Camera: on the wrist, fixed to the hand. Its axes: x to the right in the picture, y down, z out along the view.
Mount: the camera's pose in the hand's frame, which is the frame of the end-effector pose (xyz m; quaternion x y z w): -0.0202 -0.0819 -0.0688 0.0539 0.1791 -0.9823 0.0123
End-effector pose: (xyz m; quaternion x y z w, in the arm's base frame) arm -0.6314 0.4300 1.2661 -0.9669 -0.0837 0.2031 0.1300
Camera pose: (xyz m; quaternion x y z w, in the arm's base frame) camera -0.6301 0.4887 1.3578 0.0410 -0.9165 -0.2938 0.2682
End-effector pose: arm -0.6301 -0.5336 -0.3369 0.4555 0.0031 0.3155 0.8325
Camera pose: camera -0.6236 -0.5238 -0.4451 -0.0091 0.6135 -0.7324 0.2950
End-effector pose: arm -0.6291 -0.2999 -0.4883 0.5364 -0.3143 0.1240 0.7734
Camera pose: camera -0.5771 -0.2668 -0.5780 0.3348 0.6682 -0.6451 0.1587
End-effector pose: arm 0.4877 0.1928 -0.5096 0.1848 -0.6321 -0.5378 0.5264
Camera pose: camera 0.5275 0.1466 -0.5998 -0.7479 -0.2390 0.4565 0.4185
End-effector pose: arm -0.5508 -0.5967 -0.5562 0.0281 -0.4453 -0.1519 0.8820
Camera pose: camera -0.5273 -0.6747 -0.6284 -0.5125 -0.1719 0.8392 0.0601
